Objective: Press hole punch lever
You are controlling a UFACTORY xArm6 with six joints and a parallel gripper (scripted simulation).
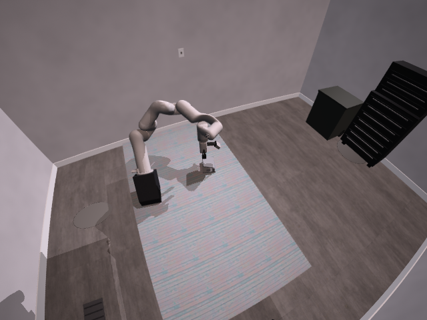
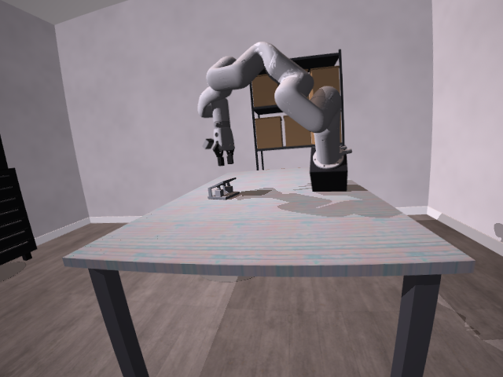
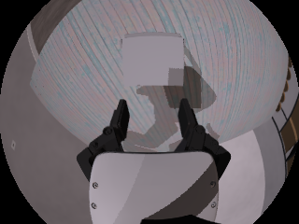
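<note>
The hole punch lever is 30 mm ahead of my hand, 10 mm to the right of it and 110 mm below it. From my hand the other things lie so: hole punch (40 mm ahead, 10 mm to the right, 130 mm below).
</note>
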